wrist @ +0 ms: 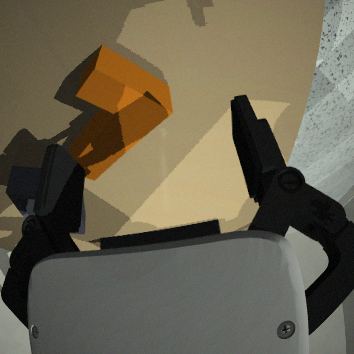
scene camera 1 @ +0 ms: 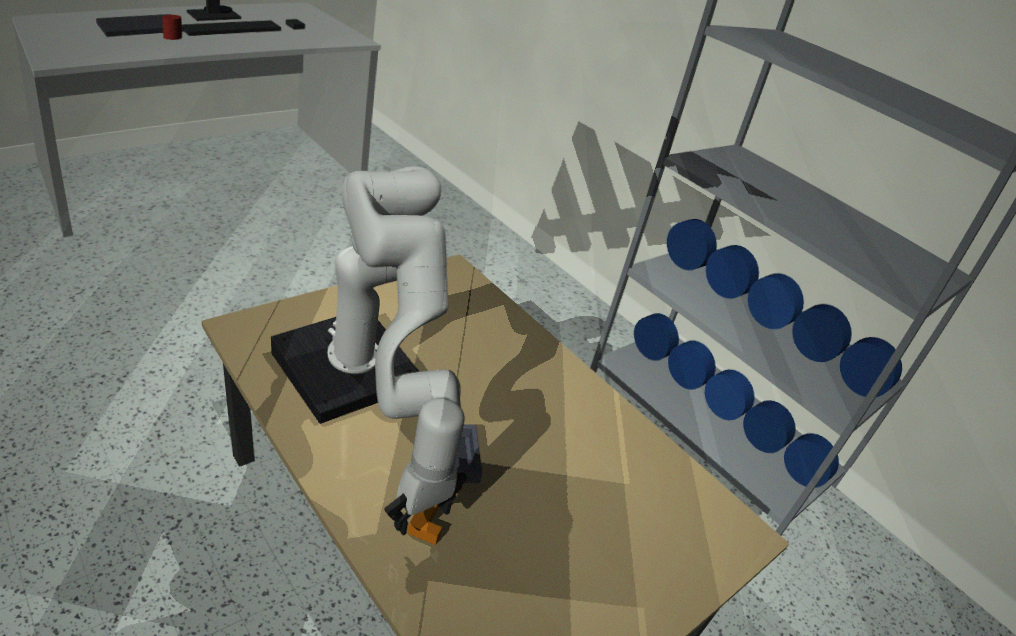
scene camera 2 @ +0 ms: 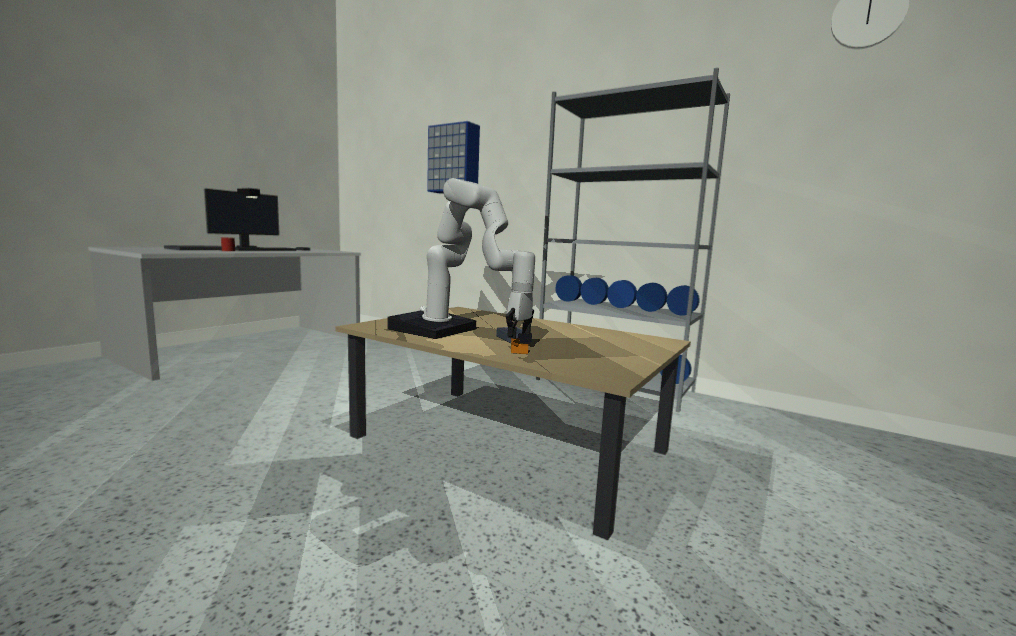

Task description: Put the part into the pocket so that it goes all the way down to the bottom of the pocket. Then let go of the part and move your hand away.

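The orange L-shaped part lies flat on the table. My gripper is open and empty, pointing down low over the part. In the wrist view the part lies between the two fingers' sides, nearer the left finger, and one arm of the L reaches to that finger's tip. The dark blue-grey pocket block stands on the table, beside the gripper on the robot base's side. It is partly hidden behind the hand and the left finger, and its cavity is mostly hidden.
The wooden table carries the robot's black base plate at its far end. A grey shelf rack with blue round items stands beyond the table. A grey desk stands farther back.
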